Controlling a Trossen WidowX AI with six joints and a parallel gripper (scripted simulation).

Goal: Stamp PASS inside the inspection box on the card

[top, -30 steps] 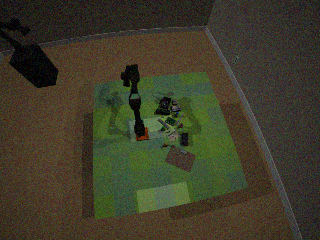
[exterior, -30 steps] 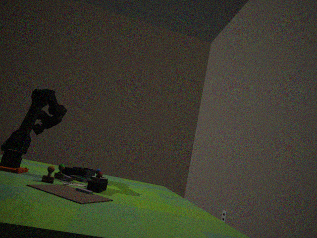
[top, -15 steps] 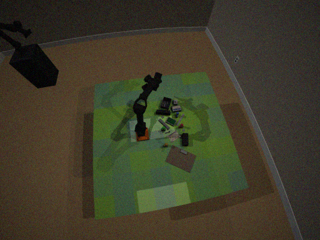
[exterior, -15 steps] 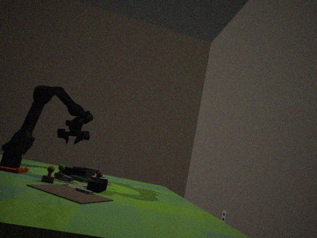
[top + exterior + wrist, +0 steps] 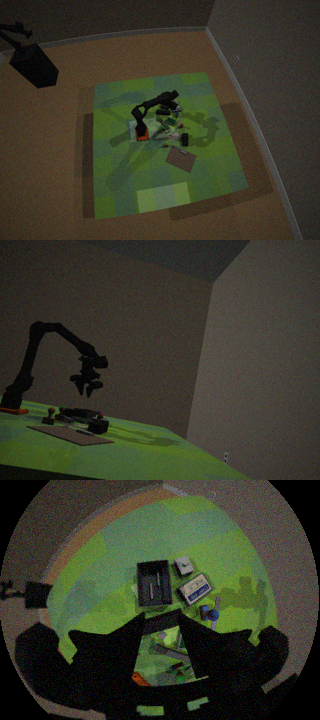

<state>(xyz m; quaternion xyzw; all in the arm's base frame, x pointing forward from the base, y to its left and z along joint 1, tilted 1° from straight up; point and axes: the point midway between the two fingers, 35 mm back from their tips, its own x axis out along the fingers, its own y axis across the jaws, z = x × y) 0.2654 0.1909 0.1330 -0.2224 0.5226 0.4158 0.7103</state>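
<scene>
Now: the blue-knobbed stamp 100 mm below my gripper tip, 100 mm ahead of it and 80 mm to the right of it. From my gripper tip the other things lie so: grey strip 120 mm to the right, 120 mm below, 120 mm ahead; then dark tray 100 mm below, 60 mm to the left, 20 mm ahead; then red-knobbed stamp 200 mm to the right, 110 mm ahead, 100 mm below.
</scene>
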